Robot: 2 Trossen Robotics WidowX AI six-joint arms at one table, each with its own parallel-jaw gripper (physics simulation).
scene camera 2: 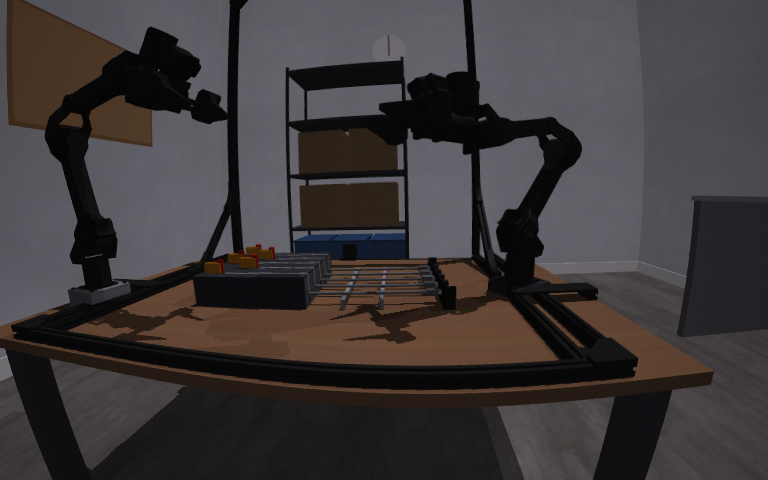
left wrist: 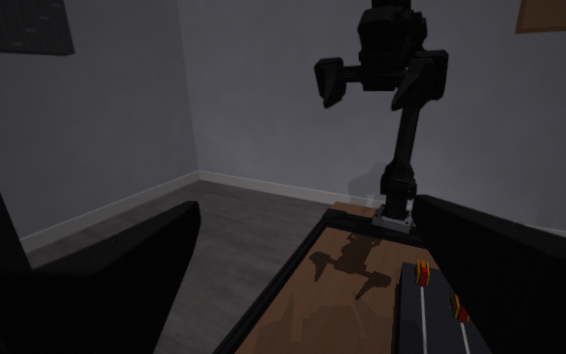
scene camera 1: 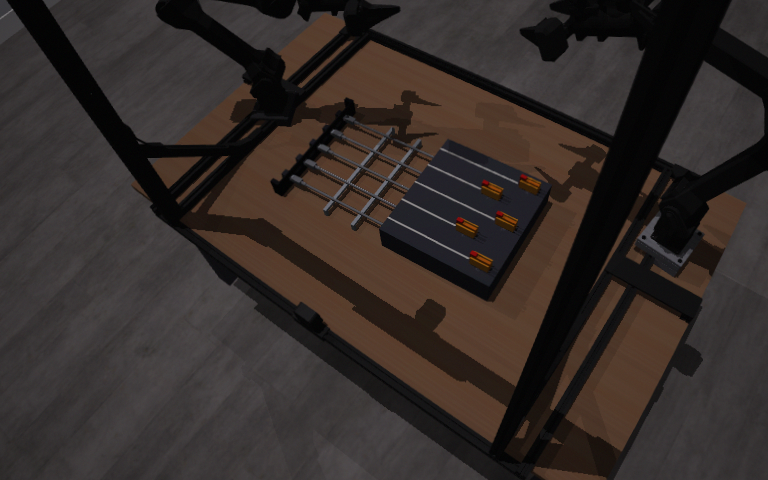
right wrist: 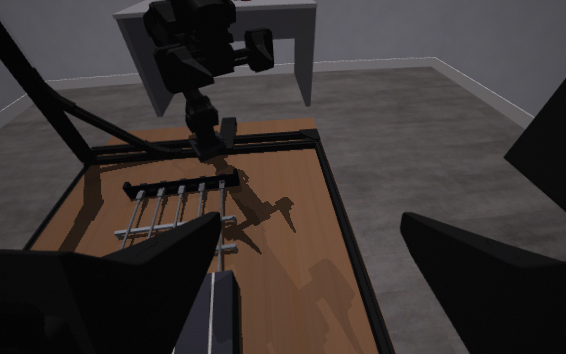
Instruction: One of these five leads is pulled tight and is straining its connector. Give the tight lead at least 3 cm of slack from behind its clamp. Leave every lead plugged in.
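Places are measured from the left arm's base along level axes (x ahead, y left, z up), in centimetres.
Where they show: left gripper, fingertip midpoint: (scene camera 2: 368, 114) (left wrist: 306, 208) (right wrist: 244, 71); right gripper, fingertip midpoint: (scene camera 2: 209, 111) (left wrist: 356, 106) (scene camera 1: 535, 19) (right wrist: 310, 221); left arm's base, origin of the base link: (scene camera 2: 519, 280) (scene camera 1: 273, 103) (right wrist: 208, 142); right arm's base, origin of the base link: (scene camera 2: 99, 285) (left wrist: 394, 213) (scene camera 1: 671, 235).
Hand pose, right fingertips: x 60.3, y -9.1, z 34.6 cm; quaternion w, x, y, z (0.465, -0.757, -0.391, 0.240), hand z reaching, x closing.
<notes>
Each offset is from my right fingertips to the centre of the thing. "*": to the spot under its first point. Level surfaces: height alone.
Several thin leads {* dz -30.7, dx -7.6, dy -10.1 cm} (scene camera 1: 481, 166) (left wrist: 424, 320) (right wrist: 212, 305) run from grey connectors {* dz -34.3, dx -44.2, dy -4.8 cm} (scene camera 1: 323, 148) at a black strip (scene camera 1: 279, 187) (scene camera 2: 449, 297) (right wrist: 233, 179), over two pale crossbars {* dz -35.4, dx -39.2, dy -19.0 cm} (scene camera 1: 333, 202), onto a dark block (scene camera 1: 436, 264) (scene camera 2: 249, 290) (left wrist: 410, 310) (right wrist: 225, 310). Orange clamps with red ends, such as one clamp {* dz -28.8, dx -6.4, dy -34.3 cm} (scene camera 1: 480, 261), sit on the leads on the block. Which lead is tight I cannot tell. The connectors appear in place at the strip. My left gripper (scene camera 2: 374, 113) (left wrist: 306, 208) is open, empty and high above the table. My right gripper (scene camera 1: 536, 18) (right wrist: 310, 221) is open, empty and also raised, away from the clamps.
A black frame borders the wooden table {dz -37.3 cm} (scene camera 1: 339, 254) (scene camera 2: 481, 339), with an upright post (scene camera 1: 611, 226) at the right in scene camera 1. A small dark box (scene camera 1: 309, 316) sits on its near rail. A shelf rack (scene camera 2: 288, 147) stands behind the table, and a desk (right wrist: 303, 75) beyond it.
</notes>
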